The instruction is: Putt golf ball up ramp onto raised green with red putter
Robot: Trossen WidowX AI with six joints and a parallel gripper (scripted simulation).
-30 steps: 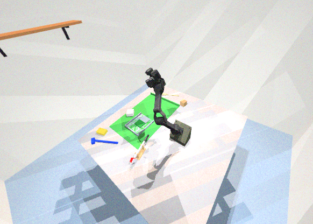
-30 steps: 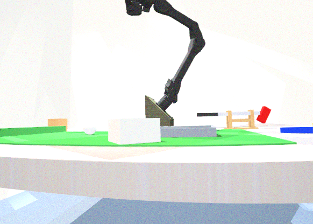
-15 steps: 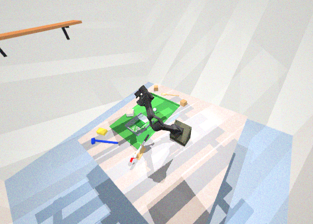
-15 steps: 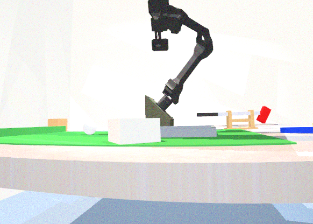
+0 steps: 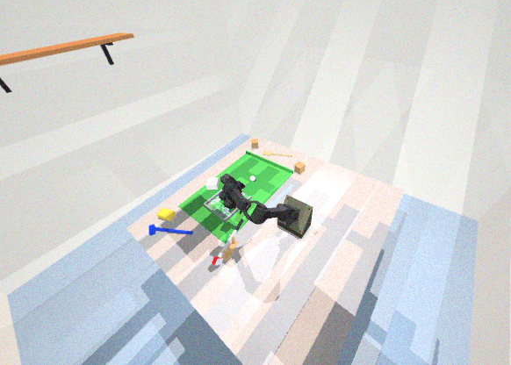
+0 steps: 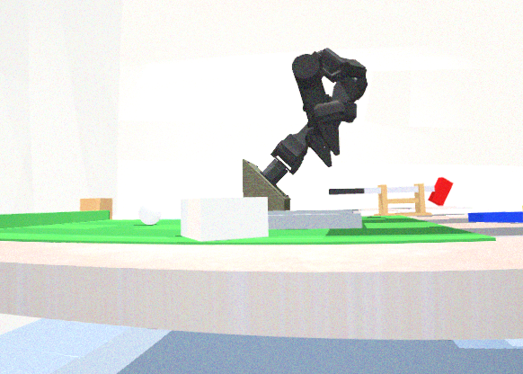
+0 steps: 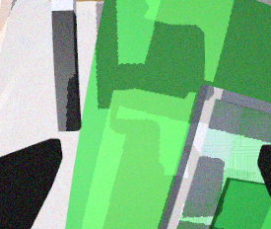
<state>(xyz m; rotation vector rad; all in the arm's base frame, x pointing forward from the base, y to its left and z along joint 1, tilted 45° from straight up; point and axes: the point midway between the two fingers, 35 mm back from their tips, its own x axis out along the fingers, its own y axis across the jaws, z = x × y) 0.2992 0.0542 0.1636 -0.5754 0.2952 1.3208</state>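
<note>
My gripper tip is now 7 cm past the red putter, 15 cm to the right of it and 7 cm above it. The rest, counted from my gripper tip: grey frame: 16 cm ahead, 9 cm to the right, 12 cm below; then white golf ball: 11 cm ahead, 36 cm to the right, 10 cm below; then wooden stand: 7 cm behind, 16 cm to the left, 9 cm below.
</note>
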